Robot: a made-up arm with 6 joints.
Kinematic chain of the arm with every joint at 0, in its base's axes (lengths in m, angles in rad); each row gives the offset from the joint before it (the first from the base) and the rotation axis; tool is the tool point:
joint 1: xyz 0 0 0.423 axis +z
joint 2: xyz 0 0 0 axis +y
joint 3: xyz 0 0 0.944 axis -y
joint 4: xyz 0 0 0 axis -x
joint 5: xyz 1.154 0 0 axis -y
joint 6: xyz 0 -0.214 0 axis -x
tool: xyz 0 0 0
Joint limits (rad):
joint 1: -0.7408..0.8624
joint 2: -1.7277..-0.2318
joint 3: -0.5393..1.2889
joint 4: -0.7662..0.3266
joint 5: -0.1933..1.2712
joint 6: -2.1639..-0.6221
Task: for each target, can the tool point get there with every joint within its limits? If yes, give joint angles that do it. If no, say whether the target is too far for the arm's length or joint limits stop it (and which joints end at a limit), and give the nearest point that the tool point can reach.
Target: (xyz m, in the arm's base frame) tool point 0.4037 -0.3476 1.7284
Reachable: yes | joints -0.3471 -0.6009 -0.0429 -0.4827 0.2281 -1.5641
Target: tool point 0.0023 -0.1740 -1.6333
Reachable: no: joint limits stop it (at a limit: joint 1, joint 2, joint 3, joint 4) | nearest point 0.5144 -0.6794 0.8510 | short by 2.586 m
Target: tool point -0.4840 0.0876 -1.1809
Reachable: no: joint limits stop it (at a limit: joint 2, joint 3, joint 4) | nearest point -2.0623 0.3733 0.3512 | short by 2.218 m
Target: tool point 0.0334 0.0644 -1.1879
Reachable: no: joint limits stop it (at a limit: joint 1, joint 2, joint 3, joint 4) | nearest point 0.6624 0.5361 0.8510 | short by 2.185 m
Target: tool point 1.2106 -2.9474 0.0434
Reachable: no: too far | nearest point 0.5003 -0.7407 0.9486 | short by 2.489 m
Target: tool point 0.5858 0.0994 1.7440
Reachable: yes | joints 0.5001 -0.5319 0.0006 -0.4395 0.0213 -1.3841
